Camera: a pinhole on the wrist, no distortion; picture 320 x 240 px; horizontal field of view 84.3 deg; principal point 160.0 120.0 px. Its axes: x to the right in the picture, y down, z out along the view. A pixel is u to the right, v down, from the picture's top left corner.
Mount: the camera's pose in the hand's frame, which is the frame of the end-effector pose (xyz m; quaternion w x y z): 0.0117 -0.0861 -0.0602 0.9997 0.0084 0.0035 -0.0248
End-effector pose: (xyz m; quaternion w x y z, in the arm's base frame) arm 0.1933 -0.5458 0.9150 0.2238 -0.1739 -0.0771 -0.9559
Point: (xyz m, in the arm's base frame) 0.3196 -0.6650 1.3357
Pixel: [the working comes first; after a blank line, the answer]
In the camera's frame: 0.0672 0.2901 0.4570

186 232
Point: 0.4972 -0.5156 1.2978
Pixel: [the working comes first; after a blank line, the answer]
In the camera's frame: -0.1531 0.2254 0.5078

107 198
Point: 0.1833 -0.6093 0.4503
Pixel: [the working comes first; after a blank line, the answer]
In the camera's frame: -0.1505 0.0917 -0.3909

behind the camera
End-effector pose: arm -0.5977 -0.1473 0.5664 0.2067 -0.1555 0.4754 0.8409
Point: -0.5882 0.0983 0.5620
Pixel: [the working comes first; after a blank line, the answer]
In the camera's frame: 0.0309 -0.0294 0.2703

180 101
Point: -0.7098 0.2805 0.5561
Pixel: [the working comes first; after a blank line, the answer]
In the camera's frame: 0.1753 -0.0478 0.4340

231 101
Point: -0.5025 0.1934 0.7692
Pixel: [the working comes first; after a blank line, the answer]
In the camera's frame: -0.1237 0.0320 0.4483

111 133
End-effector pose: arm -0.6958 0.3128 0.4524 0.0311 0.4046 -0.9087 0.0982
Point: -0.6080 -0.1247 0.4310
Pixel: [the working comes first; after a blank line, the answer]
In the camera's frame: 0.2569 -0.2461 0.1783

outside the picture
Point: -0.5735 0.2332 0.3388
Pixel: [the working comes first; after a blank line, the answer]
In the camera's frame: -0.0505 -0.0385 0.1907

113 84
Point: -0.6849 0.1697 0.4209
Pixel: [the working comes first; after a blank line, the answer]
In the camera's frame: 0.0806 -0.0046 0.1211

278 113
